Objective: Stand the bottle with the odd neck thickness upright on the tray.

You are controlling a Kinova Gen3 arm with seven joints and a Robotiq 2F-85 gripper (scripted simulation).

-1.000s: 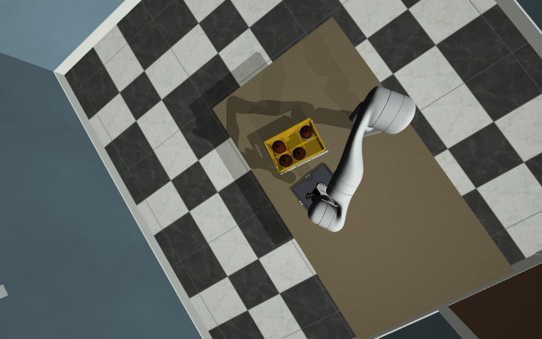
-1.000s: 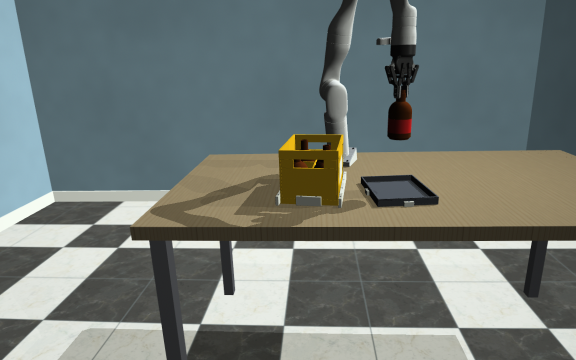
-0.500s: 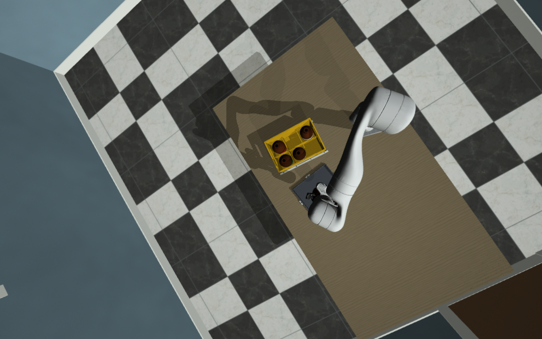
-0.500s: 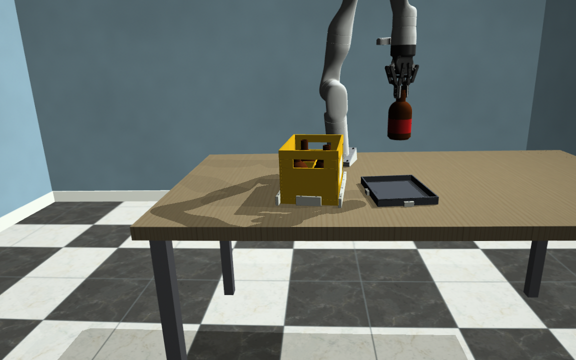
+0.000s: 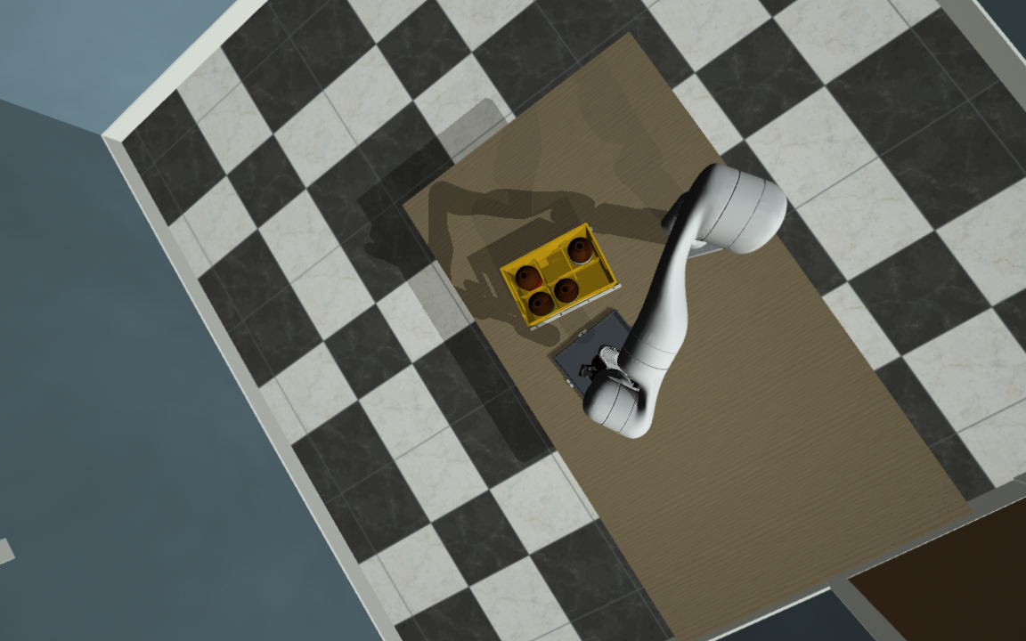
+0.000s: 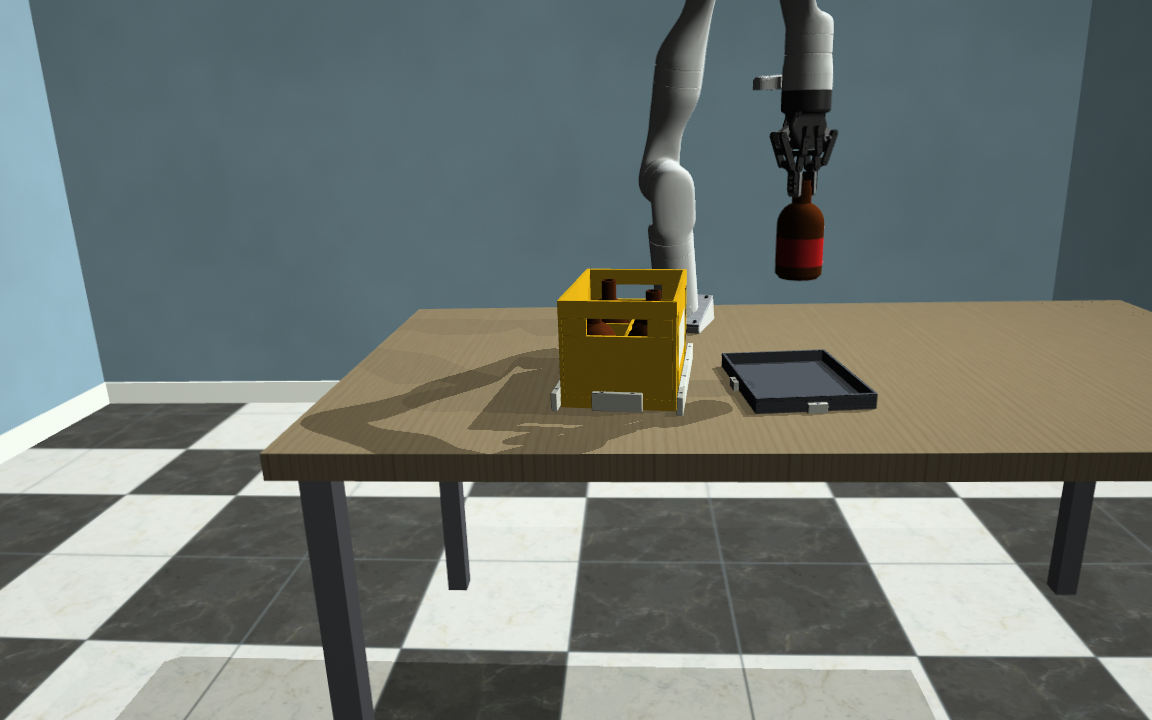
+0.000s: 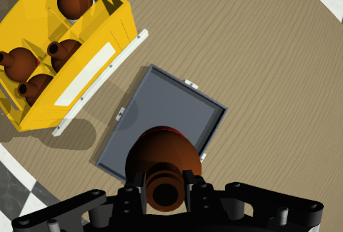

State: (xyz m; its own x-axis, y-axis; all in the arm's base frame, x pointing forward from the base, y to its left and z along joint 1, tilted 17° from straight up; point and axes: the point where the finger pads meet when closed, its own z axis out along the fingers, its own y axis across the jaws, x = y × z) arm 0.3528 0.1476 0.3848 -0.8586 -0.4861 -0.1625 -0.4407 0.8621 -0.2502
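Now: hand 7 cm above the brown bottle. The rest, counted from my hand: yellow crate (27 cm to the right, 25 cm below, 8 cm behind); then dark tray (32 cm below).
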